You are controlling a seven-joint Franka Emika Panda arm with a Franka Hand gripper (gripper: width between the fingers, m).
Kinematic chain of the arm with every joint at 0, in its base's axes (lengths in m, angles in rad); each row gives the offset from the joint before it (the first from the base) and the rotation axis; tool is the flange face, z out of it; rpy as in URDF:
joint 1: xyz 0 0 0.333 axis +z
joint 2: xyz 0 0 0 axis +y
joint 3: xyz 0 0 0.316 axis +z
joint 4: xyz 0.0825 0 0 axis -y
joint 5: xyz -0.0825 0 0.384 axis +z
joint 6: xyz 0 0 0 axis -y
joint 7: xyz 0.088 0 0 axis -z
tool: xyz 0 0 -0.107 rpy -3.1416 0 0
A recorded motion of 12 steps. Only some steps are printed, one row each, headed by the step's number.
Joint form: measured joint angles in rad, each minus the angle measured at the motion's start. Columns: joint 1, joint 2, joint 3, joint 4, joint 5, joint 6, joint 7.
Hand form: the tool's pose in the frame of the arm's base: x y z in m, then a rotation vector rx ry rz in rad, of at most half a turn. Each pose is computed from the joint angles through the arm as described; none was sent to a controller.
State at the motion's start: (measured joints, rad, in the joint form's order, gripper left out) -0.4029 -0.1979 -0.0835 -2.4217 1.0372 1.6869 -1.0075
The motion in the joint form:
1: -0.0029 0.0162 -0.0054 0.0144 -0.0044 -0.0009 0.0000
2: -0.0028 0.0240 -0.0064 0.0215 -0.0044 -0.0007 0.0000
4: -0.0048 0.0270 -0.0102 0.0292 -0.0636 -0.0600 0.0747
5: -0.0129 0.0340 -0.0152 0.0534 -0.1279 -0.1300 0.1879
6: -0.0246 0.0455 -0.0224 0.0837 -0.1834 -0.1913 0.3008
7: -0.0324 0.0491 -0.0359 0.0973 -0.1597 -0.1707 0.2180
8: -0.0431 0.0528 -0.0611 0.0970 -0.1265 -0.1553 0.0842
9: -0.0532 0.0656 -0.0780 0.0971 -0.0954 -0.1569 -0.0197
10: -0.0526 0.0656 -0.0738 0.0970 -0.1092 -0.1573 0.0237
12: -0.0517 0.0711 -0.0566 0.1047 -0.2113 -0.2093 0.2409
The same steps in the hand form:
1: 0.4156 -0.1307 0.3915 -2.0655 -0.0835 -0.3527
2: 0.4176 -0.1322 0.3910 -2.0661 -0.0819 -0.3525
4: 0.4112 -0.1297 0.3900 -2.0642 -0.0587 -0.2317
5: 0.4061 -0.1319 0.3936 -2.0655 0.0019 -0.0889
6: 0.4022 -0.1389 0.3980 -2.0695 0.0801 0.0385
7: 0.4056 -0.1511 0.4030 -2.0718 0.0284 -0.0684
8: 0.4037 -0.1666 0.4034 -2.0581 -0.0521 -0.2075
9: 0.4022 -0.1770 0.4002 -2.0325 -0.1116 -0.3028
10: 0.4019 -0.1753 0.3992 -2.0411 -0.0779 -0.2606
12: 0.3952 -0.1662 0.3937 -2.0726 0.0664 0.0027

